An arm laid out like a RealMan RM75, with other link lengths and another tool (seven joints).
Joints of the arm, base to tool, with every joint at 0 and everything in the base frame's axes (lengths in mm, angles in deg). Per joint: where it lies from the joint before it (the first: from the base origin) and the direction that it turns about. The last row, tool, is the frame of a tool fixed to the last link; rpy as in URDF.
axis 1: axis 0 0 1 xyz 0.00 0.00 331.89
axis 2: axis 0 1 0 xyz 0.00 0.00 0.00
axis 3: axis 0 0 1 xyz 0.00 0.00 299.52
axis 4: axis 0 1 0 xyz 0.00 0.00 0.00
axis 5: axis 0 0 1 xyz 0.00 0.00 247.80
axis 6: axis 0 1 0 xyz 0.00 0.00 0.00
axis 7: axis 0 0 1 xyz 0.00 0.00 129.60
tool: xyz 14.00 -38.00 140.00 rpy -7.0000 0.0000 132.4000
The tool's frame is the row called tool.
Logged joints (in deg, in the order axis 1, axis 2, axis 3, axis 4, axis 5, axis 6, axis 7), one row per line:
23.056, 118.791, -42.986, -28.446, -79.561, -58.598, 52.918
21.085, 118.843, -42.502, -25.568, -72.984, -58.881, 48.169
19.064, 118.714, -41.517, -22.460, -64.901, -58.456, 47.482
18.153, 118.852, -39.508, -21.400, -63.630, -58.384, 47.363
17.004, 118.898, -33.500, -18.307, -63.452, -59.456, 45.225
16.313, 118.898, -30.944, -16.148, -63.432, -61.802, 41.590
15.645, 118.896, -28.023, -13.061, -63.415, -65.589, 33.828
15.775, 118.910, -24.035, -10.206, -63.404, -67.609, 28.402
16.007, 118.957, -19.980, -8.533, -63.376, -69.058, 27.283
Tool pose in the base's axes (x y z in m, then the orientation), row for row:
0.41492, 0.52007, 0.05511, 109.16, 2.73, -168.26
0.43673, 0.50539, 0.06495, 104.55, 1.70, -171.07
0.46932, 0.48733, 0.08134, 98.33, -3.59, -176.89
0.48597, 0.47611, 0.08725, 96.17, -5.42, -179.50
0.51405, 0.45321, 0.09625, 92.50, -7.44, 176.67
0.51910, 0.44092, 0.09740, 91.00, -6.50, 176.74
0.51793, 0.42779, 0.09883, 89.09, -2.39, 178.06
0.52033, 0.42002, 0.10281, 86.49, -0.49, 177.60
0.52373, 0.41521, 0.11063, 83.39, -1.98, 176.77
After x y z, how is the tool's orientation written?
As angles about the fixed x, y, z axes (roll, pitch, yaw), in degrees.
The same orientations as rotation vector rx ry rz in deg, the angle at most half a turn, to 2 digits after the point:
17.04, -142.03, -101.54
12.43, -138.64, -107.51
0.01, -132.69, -114.48
-4.98, -130.67, -117.25
-11.64, -127.30, -122.32
-10.66, -126.28, -124.50
-4.80, -125.97, -128.08
3.12, 122.32, 130.08
5.66, 118.88, 133.58

